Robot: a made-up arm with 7 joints.
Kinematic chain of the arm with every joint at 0, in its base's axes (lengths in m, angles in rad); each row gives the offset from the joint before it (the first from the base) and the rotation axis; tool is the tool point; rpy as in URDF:
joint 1: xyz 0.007 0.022 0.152 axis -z
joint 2: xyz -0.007 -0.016 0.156 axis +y
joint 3: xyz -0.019 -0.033 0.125 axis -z
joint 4: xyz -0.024 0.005 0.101 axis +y
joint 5: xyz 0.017 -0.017 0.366 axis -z
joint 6: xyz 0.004 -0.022 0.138 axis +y
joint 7: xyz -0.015 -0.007 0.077 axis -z
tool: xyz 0.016 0.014 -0.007 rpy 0 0 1.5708
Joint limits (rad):
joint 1: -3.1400..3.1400
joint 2: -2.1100..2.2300
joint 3: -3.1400..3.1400
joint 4: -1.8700..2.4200
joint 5: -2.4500..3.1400
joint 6: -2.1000..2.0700
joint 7: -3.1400..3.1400
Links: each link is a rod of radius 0.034 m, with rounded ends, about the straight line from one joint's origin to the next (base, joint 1, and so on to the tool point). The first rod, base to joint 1, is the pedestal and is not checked.
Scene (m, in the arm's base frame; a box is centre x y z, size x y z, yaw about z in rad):
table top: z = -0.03
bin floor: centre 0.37 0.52 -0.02 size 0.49 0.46 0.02 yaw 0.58
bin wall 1: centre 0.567 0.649 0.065 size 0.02 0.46 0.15 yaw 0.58
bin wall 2: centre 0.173 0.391 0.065 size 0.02 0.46 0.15 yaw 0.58
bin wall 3: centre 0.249 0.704 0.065 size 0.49 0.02 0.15 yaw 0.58
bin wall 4: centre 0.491 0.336 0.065 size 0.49 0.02 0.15 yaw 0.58
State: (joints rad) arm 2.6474 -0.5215 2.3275 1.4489 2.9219 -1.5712 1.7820
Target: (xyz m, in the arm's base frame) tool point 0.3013 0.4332 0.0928
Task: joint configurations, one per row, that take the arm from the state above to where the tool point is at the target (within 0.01 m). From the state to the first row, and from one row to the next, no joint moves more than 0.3 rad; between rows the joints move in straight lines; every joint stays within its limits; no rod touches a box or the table.
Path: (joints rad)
1: 2.7471 -0.6769 2.4975 1.5146 2.9511 -1.5431 1.7711
2: 2.8468 -0.8323 2.6676 1.5803 2.9803 -1.5149 1.7602

